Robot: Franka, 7 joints.
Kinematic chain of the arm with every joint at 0, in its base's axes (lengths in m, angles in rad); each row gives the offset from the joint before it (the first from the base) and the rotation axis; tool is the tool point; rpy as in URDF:
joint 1: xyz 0 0 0.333 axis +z
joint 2: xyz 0 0 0 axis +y
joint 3: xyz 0 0 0.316 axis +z
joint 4: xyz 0.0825 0 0 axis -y
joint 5: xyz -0.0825 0 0.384 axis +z
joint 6: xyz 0 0 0 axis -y
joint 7: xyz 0.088 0 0 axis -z
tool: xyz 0 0 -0.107 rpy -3.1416 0 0
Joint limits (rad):
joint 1: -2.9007..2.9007
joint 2: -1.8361..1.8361
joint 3: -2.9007..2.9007
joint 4: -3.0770..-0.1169
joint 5: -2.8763..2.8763
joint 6: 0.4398..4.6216
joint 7: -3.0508..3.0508
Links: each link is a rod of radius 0.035 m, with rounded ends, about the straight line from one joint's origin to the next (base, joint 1, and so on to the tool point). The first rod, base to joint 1, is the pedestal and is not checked.
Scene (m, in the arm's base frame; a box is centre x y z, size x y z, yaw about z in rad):
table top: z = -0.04
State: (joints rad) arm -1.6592 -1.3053 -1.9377 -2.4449 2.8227 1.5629 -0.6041
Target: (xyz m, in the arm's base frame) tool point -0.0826 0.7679 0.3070
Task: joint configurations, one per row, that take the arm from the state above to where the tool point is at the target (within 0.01 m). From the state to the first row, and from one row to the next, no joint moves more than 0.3 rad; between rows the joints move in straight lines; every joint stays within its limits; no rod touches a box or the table.
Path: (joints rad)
1: -1.7775 -1.2877 -1.9684 -2.1912 2.8361 1.5743 -0.6041
2: -1.8958 -1.2700 -1.9990 -1.9375 2.8495 1.5856 -0.6041
3: -2.0142 -1.2524 -2.0297 -1.6838 2.8629 1.5970 -0.6041
4: -2.1325 -1.2348 -2.0603 -1.4300 2.8763 1.6084 -0.6041

